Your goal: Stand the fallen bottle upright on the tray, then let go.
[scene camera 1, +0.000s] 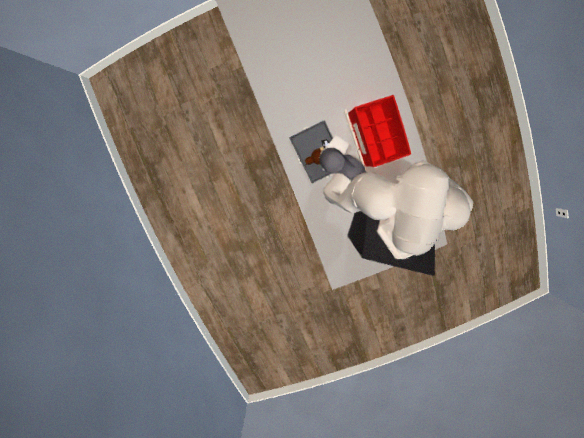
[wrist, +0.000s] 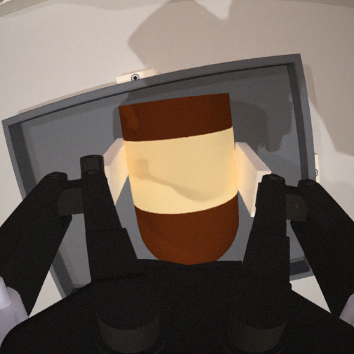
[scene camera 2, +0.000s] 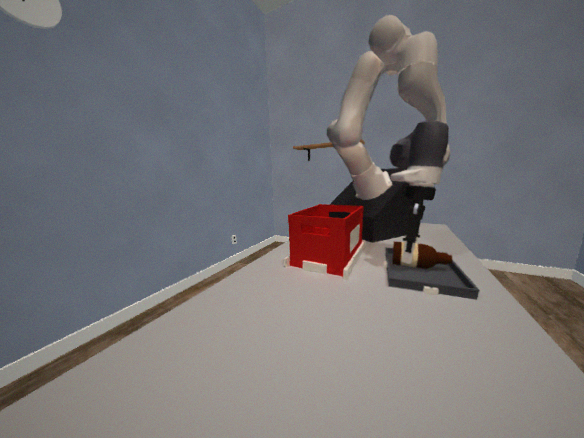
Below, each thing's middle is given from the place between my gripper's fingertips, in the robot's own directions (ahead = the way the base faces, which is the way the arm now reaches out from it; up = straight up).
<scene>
Now: the brown bottle [scene camera 2: 424, 256] 3 cm to the left of my hand and 1 cm above it.
</scene>
